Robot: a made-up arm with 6 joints. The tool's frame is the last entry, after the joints. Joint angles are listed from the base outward.
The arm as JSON. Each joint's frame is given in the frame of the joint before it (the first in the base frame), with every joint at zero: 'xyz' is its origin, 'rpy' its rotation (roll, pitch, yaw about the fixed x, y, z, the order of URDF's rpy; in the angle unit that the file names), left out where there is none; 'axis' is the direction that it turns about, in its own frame. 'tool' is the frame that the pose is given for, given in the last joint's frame.
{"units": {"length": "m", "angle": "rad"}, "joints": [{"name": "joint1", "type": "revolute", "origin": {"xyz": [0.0, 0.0, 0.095]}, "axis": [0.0, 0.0, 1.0]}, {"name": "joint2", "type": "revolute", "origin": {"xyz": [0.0, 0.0, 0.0]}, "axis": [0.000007, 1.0, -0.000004]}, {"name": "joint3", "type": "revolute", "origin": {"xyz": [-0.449, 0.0, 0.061]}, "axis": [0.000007, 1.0, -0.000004]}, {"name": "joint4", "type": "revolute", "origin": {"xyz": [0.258, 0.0, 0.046]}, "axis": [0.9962, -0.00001, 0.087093]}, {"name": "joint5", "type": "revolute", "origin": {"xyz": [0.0, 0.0, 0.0]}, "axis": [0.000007, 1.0, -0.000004]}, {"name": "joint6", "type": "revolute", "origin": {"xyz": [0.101, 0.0, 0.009]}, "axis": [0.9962, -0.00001, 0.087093]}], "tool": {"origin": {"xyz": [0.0, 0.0, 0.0], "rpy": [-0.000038, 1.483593, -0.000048]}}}
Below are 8 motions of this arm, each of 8 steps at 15 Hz.
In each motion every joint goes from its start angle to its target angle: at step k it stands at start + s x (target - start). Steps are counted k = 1, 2, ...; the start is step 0. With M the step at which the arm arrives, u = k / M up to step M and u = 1 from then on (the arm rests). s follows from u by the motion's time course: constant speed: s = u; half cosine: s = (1 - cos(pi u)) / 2; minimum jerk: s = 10 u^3 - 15 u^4 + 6 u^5.
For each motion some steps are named. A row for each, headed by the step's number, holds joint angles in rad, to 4 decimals.
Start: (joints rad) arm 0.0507 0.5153 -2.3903 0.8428 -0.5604 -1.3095
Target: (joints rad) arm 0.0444 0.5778 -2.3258 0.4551 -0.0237 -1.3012
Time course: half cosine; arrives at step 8
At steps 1, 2, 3, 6, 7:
1: 0.0505 0.5177 -2.3878 0.8280 -0.5400 -1.3092
2: 0.0498 0.5245 -2.3809 0.7860 -0.4818 -1.3083
3: 0.0488 0.5346 -2.3704 0.7231 -0.3947 -1.3069
6: 0.0453 0.5686 -2.3352 0.5119 -0.1023 -1.3024
7: 0.0446 0.5754 -2.3283 0.4699 -0.0441 -1.3015

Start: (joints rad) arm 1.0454 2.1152 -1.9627 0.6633 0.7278 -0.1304
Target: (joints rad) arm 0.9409 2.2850 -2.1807 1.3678 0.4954 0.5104
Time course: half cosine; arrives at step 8
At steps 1, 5, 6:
1: 1.0414 2.1217 -1.9710 0.6901 0.7190 -0.1060
5: 0.9732 2.2326 -2.1134 1.1504 0.5671 0.3126
6: 0.9562 2.2601 -2.1488 1.2646 0.5294 0.4166

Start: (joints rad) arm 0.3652 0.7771 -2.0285 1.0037 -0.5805 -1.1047
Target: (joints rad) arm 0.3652 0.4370 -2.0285 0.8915 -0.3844 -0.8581
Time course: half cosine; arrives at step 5
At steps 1, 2, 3, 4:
1: 0.3652 0.7446 -2.0285 0.9930 -0.5618 -1.0812
2: 0.3652 0.6596 -2.0285 0.9649 -0.5127 -1.0195
3: 0.3652 0.5545 -2.0285 0.9303 -0.4522 -0.9433
4: 0.3652 0.4695 -2.0285 0.9022 -0.4031 -0.8816

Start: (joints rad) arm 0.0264 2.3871 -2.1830 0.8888 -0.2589 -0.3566
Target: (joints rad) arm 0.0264 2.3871 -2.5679 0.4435 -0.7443 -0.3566
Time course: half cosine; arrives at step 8
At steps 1, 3, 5, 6, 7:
1: 0.0264 2.3871 -2.1976 0.8719 -0.2774 -0.3566
3: 0.0264 2.3871 -2.3018 0.7514 -0.4087 -0.3566
5: 0.0264 2.3871 -2.4491 0.5809 -0.5945 -0.3566
6: 0.0264 2.3871 -2.5115 0.5087 -0.6732 -0.3566
7: 0.0264 2.3871 -2.5533 0.4604 -0.7258 -0.3566

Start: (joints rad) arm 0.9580 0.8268 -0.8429 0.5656 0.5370 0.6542
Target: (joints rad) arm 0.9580 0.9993 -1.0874 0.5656 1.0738 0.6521
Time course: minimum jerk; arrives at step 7
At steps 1, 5, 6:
1: 0.9580 0.8308 -0.8486 0.5656 0.5495 0.6542
5: 0.9580 0.9743 -1.0520 0.5656 0.9961 0.6524
6: 0.9580 0.9953 -1.0817 0.5656 1.0613 0.6521

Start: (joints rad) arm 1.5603 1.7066 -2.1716 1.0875 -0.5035 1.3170
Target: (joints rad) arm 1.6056 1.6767 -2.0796 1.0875 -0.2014 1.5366
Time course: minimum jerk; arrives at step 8
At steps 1, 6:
1: 1.5610 1.7061 -2.1701 1.0875 -0.4987 1.3205
6: 1.6009 1.6798 -2.0891 1.0875 -0.2327 1.5139

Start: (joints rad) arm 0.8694 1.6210 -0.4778 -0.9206 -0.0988 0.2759
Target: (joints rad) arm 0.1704 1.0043 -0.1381 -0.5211 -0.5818 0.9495
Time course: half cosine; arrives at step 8
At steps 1, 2, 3, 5, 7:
1: 0.8428 1.5975 -0.4649 -0.9054 -0.1172 0.3015
2: 0.7670 1.5307 -0.4281 -0.8621 -0.1695 0.3745
3: 0.6536 1.4307 -0.3729 -0.7973 -0.2479 0.4838
5: 0.3862 1.1946 -0.2430 -0.6444 -0.4327 0.7416
7: 0.1970 1.0278 -0.1510 -0.5363 -0.5634 0.9239

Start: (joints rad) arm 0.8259 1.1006 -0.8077 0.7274 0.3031 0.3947
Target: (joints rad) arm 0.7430 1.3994 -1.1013 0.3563 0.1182 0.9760
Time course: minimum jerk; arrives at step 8
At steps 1, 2, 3, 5, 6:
1: 0.8246 1.1054 -0.8124 0.7214 0.3001 0.4040
2: 0.8173 1.1315 -0.8381 0.6890 0.2840 0.4549
3: 0.8031 1.1828 -0.8885 0.6253 0.2522 0.5547
5: 0.7658 1.3172 -1.0205 0.4584 0.1691 0.8160
6: 0.7516 1.3685 -1.0709 0.3947 0.1373 0.9158

